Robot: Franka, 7 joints.
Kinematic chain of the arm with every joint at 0, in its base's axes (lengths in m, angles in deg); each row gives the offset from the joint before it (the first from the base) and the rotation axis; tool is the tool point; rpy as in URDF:
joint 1: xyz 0 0 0.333 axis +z
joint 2: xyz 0 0 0 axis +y
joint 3: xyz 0 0 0.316 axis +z
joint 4: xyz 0.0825 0 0 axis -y
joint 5: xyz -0.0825 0 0.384 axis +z
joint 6: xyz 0 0 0 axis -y
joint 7: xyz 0.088 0 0 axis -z
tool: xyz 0 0 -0.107 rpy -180 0 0
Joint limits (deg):
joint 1: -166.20..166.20
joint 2: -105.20..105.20
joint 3: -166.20..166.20
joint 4: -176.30..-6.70
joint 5: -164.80..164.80
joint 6: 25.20..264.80
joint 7: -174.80..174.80
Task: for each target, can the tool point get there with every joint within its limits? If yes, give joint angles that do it. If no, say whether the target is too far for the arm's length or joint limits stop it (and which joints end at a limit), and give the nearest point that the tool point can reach.
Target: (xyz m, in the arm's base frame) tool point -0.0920 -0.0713 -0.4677
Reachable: no: joint limits stop it (at a limit: joint 2) | nearest point -0.1177 -0.0912 -0.3435 | short by 0.128 m
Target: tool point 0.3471 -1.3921 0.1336
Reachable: no: too far | nearest point 0.2056 -0.8245 0.2149 | short by 0.591 m
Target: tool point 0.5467 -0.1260 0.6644
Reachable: yes | joints 83.67 0.56 -104.12 -88.77 41.87 91.51 -22.57
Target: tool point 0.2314 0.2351 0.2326
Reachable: yes | joints 102.35 32.35 -76.94 -155.19 -89.41 234.63 -148.54
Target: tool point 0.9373 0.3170 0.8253
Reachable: no: too far | nearest point 0.7276 0.2461 0.7152 | short by 0.247 m
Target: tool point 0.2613 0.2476 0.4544
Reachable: yes | joints -90.90 10.51 121.29 -128.75 -135.36 237.11 146.66
